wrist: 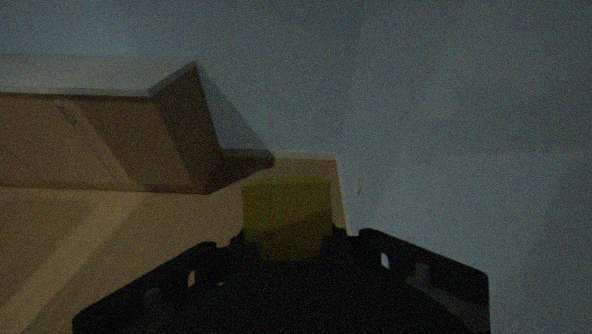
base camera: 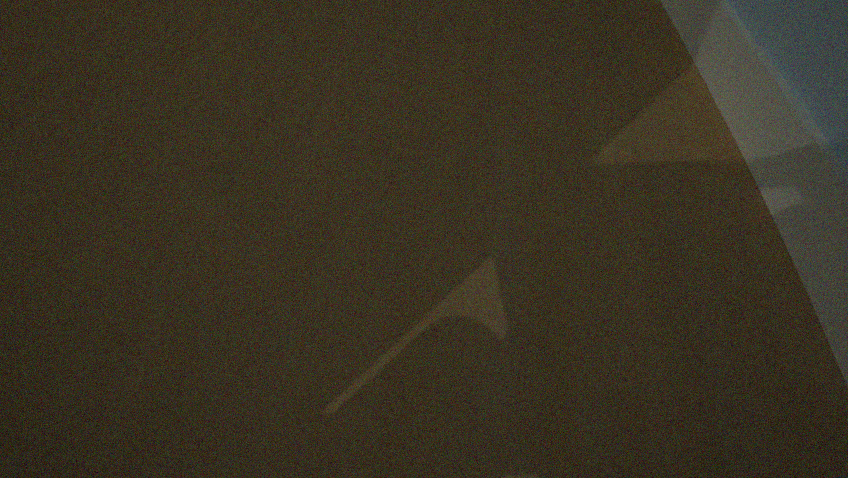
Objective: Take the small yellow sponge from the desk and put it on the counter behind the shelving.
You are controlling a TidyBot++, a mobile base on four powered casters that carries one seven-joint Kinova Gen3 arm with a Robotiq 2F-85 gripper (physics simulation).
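Places are measured from the arm's base along level axes (x ahead, y left, z up), in millimetres.
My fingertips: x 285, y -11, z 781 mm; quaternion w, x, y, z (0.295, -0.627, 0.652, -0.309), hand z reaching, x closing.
Observation:
Behind a point stands the place of what it marks.
The small yellow sponge (wrist: 287, 210) {x 257, y -9, z 842 mm} is between the fingertips of my gripper (wrist: 287, 229) {x 285, y -10, z 781 mm}, at the lower middle of the wrist view. The gripper is shut on it and holds it up in the air. The counter (wrist: 117, 120) {x 1451, y 911, z 312 mm} is at the left of the wrist view, with a pale top and wooden front and side. It stands against the wall, apart from the sponge and beyond it. The gripper and sponge do not show in the base camera view. The desk and shelving cannot be made out.
A blue-grey wall (wrist: 425, 100) {x 714, y -451, z 683 mm} fills the right and top of the wrist view. Wooden floor (wrist: 60, 260) {x 993, y 1386, z -396 mm} with a lighter band lies in front of the counter. The base camera view is very dark, with brown floor (base camera: 237, 178) {x 509, y 157, z -397 mm}, lighter patches and pale wall at the upper right.

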